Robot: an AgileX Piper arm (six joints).
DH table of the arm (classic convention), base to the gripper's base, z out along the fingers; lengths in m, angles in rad. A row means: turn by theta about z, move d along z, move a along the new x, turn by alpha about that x. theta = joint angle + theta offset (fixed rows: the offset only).
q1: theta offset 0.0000, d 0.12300, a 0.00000, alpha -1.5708
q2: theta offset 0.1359, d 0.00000, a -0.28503, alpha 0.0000
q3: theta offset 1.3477, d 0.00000, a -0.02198, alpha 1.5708
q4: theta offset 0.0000, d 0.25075, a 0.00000, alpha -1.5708
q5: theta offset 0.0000, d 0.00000, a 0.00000, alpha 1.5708
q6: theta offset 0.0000, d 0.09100, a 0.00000, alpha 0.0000
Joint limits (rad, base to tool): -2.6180..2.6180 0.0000..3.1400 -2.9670..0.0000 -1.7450..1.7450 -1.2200..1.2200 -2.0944..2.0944
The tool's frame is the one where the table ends.
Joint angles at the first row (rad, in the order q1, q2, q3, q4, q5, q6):
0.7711 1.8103 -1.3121 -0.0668 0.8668 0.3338
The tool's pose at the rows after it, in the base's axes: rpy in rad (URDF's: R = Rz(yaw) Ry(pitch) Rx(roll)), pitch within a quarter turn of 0, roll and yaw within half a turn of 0; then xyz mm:
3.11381 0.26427 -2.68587 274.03 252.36 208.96
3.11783 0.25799 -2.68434 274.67 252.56 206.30
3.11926 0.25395 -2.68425 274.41 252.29 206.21
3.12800 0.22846 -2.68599 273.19 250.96 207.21
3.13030 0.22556 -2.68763 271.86 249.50 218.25
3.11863 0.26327 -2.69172 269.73 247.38 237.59
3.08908 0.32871 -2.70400 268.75 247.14 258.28
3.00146 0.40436 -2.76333 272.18 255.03 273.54
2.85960 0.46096 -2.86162 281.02 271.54 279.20
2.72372 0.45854 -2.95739 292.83 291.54 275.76
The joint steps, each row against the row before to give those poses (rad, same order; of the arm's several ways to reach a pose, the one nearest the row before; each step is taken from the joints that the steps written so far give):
-0.0144 0.0329 0.0000 0.0000 0.0003 0.0000
-0.0004 0.0071 0.0000 -0.0020 0.0000 0.0000
0.0000 0.0000 0.0000 0.0000 0.0043 0.0000
0.0000 0.0000 -0.0067 0.0000 0.0337 0.0018
0.0000 -0.0184 -0.0195 0.0000 0.0415 -0.0004
0.0000 -0.0404 -0.0187 0.0000 0.0198 0.0000
0.0000 -0.0393 -0.0226 0.0062 -0.0090 0.0024
0.0000 -0.0088 -0.0369 0.0448 -0.0527 0.0196
0.0000 0.0321 -0.0481 0.0885 -0.0891 0.0181
0.0000 0.0662 -0.0652 0.1086 -0.0607 0.0045

